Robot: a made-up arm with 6 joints. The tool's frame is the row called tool. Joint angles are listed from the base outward. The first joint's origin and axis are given. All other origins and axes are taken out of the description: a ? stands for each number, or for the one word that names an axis. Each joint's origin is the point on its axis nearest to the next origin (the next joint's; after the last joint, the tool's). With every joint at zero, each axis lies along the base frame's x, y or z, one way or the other. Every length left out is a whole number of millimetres.
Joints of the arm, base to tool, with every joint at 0 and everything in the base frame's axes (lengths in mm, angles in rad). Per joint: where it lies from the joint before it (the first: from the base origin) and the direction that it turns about. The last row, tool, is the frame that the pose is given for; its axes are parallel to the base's.
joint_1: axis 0 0 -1 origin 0 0 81
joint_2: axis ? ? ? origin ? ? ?
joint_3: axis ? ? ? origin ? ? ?
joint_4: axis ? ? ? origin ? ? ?
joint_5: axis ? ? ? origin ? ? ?
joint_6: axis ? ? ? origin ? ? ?
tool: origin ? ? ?
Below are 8 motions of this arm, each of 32 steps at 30 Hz.
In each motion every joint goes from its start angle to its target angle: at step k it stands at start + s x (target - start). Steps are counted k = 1, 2, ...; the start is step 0. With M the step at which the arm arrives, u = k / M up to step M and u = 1 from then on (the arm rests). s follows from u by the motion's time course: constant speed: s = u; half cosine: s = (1 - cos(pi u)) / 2; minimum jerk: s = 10 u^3 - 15 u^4 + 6 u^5.
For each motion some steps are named. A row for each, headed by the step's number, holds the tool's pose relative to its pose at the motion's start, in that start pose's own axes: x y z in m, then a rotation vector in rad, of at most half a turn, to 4 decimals.
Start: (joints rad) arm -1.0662 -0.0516 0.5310 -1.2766 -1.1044 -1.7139
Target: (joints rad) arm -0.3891 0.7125 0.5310 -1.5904 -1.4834 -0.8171
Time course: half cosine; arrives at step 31
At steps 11, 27, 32:
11: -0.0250 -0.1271 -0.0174 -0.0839 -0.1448 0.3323
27: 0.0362 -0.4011 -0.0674 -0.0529 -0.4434 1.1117
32: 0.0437 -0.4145 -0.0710 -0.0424 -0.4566 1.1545

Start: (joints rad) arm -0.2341 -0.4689 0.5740 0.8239 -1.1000 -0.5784
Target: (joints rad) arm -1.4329 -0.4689 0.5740 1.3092 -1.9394 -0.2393
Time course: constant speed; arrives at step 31
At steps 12, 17, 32:
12: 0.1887 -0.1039 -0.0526 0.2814 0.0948 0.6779
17: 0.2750 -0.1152 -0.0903 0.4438 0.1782 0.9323
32: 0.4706 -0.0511 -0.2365 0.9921 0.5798 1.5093

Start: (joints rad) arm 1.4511 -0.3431 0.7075 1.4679 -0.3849 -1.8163
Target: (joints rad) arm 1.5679 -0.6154 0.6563 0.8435 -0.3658 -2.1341
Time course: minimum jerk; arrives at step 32
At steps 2, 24, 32:
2: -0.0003 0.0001 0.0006 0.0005 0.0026 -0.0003
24: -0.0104 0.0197 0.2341 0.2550 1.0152 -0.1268
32: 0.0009 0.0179 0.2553 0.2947 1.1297 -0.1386

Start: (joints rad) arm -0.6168 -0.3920 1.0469 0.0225 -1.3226 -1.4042
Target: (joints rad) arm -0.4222 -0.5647 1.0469 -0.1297 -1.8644 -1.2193
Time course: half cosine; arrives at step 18
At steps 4, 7, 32:
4: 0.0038 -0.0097 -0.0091 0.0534 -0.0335 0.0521
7: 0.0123 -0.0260 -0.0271 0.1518 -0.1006 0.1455
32: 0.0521 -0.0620 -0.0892 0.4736 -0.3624 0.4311

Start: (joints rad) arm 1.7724 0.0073 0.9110 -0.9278 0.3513 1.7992
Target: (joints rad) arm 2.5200 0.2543 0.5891 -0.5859 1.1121 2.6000
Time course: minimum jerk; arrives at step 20
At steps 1, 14, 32:
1: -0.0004 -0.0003 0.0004 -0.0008 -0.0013 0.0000
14: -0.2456 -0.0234 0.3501 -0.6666 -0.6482 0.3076
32: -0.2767 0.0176 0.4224 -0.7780 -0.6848 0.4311

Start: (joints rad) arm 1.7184 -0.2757 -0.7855 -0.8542 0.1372 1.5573
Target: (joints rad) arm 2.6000 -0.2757 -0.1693 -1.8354 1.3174 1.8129
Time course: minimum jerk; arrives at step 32
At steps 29, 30, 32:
29: -0.0274 -0.2844 -0.3839 0.7452 0.7910 0.7184
30: -0.0295 -0.2854 -0.3857 0.7526 0.7929 0.7189
32: -0.0304 -0.2859 -0.3865 0.7559 0.7938 0.7192

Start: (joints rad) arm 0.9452 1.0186 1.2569 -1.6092 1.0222 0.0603
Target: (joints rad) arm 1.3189 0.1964 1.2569 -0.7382 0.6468 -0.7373
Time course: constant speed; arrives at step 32
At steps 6, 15, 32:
6: -0.0201 0.0213 -0.0106 0.1086 0.2166 -0.0839
15: -0.0457 0.0549 -0.0254 0.2810 0.5299 -0.1863
32: -0.0869 0.1236 -0.0556 0.6345 1.0684 -0.2987

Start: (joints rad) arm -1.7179 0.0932 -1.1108 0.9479 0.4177 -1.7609
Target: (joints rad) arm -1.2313 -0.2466 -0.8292 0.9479 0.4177 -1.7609
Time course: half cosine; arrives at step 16
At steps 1, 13, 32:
1: 0.0004 0.0003 -0.0003 0.0019 -0.0027 -0.0019
13: 0.0328 0.0243 -0.0157 0.1049 -0.2350 -0.2515
32: 0.0348 0.0260 -0.0156 0.1068 -0.2521 -0.2810

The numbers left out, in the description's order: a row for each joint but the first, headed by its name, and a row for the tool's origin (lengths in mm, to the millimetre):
joint_2: axis 1 0 0, xyz 226 -44 0
joint_3: axis 0 0 1, xyz 0 35 -76
joint_4: axis 0 -1 0, xyz 91 -136 0
joint_5: axis -1 0 0, xyz -82 0 247
joint_6: axis 0 -1 0, xyz 0 -116 12
tool: xyz -116 0 36

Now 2 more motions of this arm.
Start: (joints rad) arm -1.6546 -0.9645 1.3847 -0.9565 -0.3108 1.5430
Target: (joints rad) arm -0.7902 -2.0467 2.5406 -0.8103 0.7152 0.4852
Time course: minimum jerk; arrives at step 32
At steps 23, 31, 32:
23: -0.1497 0.1791 -0.3910 0.9389 1.0721 1.3207
31: -0.1856 0.2610 -0.4064 1.1091 0.9255 1.5316
32: -0.1857 0.2611 -0.4064 1.1094 0.9251 1.5320

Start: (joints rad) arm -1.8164 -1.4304 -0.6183 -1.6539 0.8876 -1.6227
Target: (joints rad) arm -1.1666 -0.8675 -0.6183 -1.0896 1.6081 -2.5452
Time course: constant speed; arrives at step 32
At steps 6, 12, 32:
6: 0.0123 0.0174 0.0808 -0.0371 0.1892 -0.1186
12: 0.0398 0.0357 0.1549 -0.0560 0.3705 -0.2294
32: 0.2126 0.0907 0.3367 0.0040 0.9436 -0.5237

